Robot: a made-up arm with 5 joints. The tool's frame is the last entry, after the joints.
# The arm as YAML. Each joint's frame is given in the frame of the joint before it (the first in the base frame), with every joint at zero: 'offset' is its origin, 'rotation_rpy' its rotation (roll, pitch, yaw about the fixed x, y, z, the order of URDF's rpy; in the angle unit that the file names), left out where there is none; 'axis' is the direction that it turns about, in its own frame. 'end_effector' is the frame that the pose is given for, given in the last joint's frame.
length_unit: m
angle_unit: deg
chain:
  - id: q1
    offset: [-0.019, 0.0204, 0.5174]
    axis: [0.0, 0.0, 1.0]
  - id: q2
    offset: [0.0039, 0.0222, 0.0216]
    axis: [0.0, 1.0, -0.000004]
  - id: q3
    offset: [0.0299, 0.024, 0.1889]
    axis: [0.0, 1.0, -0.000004]
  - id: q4
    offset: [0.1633, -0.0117, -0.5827]
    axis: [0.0, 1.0, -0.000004]
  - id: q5
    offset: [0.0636, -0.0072, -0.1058]
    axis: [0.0, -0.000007, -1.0]
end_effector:
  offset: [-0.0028, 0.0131, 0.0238]
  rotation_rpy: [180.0, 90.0, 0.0]
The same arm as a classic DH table. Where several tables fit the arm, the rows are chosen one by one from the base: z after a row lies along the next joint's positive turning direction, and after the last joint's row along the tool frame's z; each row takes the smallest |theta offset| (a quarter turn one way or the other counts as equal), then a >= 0, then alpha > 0; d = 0 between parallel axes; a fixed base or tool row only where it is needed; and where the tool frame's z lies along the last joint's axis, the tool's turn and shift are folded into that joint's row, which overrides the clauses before.
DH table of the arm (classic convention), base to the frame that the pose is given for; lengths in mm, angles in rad. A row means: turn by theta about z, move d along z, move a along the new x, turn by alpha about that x. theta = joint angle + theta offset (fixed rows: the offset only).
base (fixed): theta0 -0.8209, d 0, a -27.9, alpha 0
q1: theta0 0.8209, d 539, a 3.9, alpha -1.5708
q2: theta0 -1.4138, d 0, a 191.3, alpha 0
q3: theta0 -0.4302, d 0, a -605.1, alpha 0
q4: theta0 -1.2976, d 27.3, a -63.6, alpha 1.5708
q5: theta0 1.5708, d 82, a 13.1, alpha 1.5708
tool (fixed): theta0 1.5708, d 2.8, a 0, alpha 0

